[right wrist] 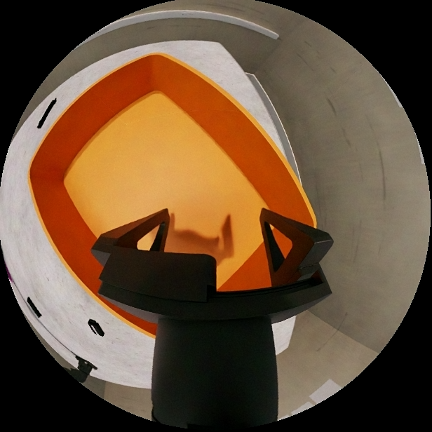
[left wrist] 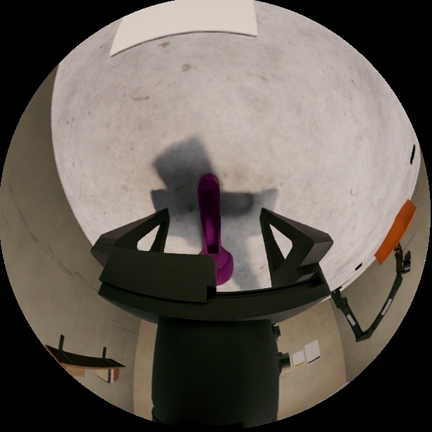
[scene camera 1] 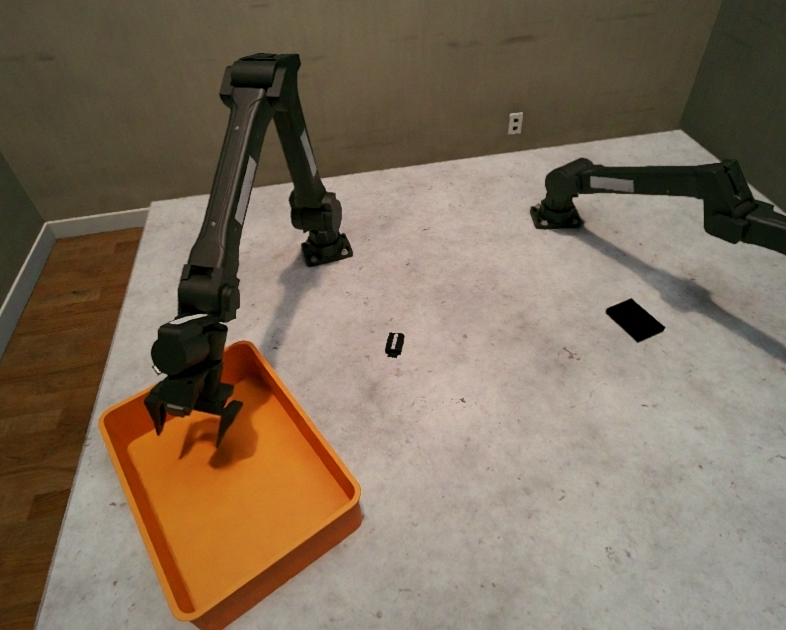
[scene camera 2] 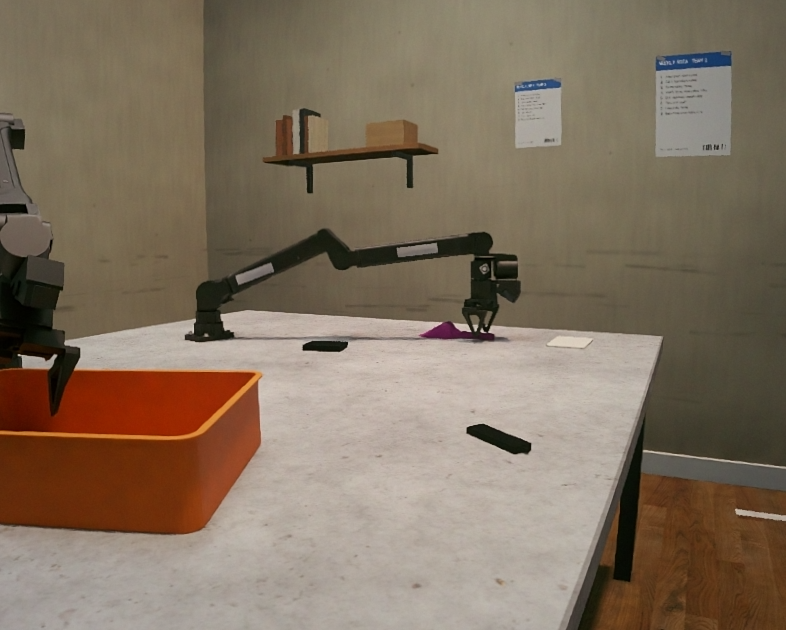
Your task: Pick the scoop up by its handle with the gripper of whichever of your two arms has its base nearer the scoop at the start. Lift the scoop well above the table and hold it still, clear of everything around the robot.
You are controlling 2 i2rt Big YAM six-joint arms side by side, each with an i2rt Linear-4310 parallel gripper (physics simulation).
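Frame: origin at the left arm's base, x left, y back, z up, level; centimetres.
Where they show: left gripper, between the fingertips: [scene camera 2: 481, 334]; right gripper, between the fingertips: [scene camera 1: 188, 440] [scene camera 2: 12, 411]; left arm's base, origin of its link: [scene camera 1: 554, 219] [scene camera 2: 209, 338]; right arm's base, origin of its link: [scene camera 1: 327, 252].
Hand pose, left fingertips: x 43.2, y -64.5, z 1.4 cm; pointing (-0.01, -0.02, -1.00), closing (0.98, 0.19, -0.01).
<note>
Each offset is from my left fingertips to the centre of the thing.
The purple scoop {dx -1.3, dy +7.3, dz +0.9 cm} [scene camera 2: 447, 330] [left wrist: 209, 183] lies on the table, its wider bowl end toward the left gripper's palm in the left wrist view and partly hidden by it. My left gripper [scene camera 2: 480, 331] [left wrist: 214, 212] is open, pointing down, with its fingertips low near the table. Its fingers stand apart on either side of the scoop's handle, with space between each finger and the handle. My right gripper [scene camera 1: 188, 439] [right wrist: 214, 212] is open and empty above the inside of the orange bin. The scoop does not show in scene camera 1.
The orange bin {dx -114.7, dy -7.5, dz +3.6 cm} [scene camera 1: 308, 551] [scene camera 2: 131, 482] [right wrist: 235, 117] stands under the right gripper. A small black item [scene camera 1: 394, 344] [scene camera 2: 498, 439] and a flat black block {dx -35.4, dy +25.8, dz -0.7 cm} [scene camera 1: 635, 320] [scene camera 2: 324, 345] lie on the table. A flat white pad {dx +7.9, dy -23.1, dz -1.2 cm} [scene camera 2: 569, 341] [left wrist: 190, 19] lies beyond the scoop's handle end.
</note>
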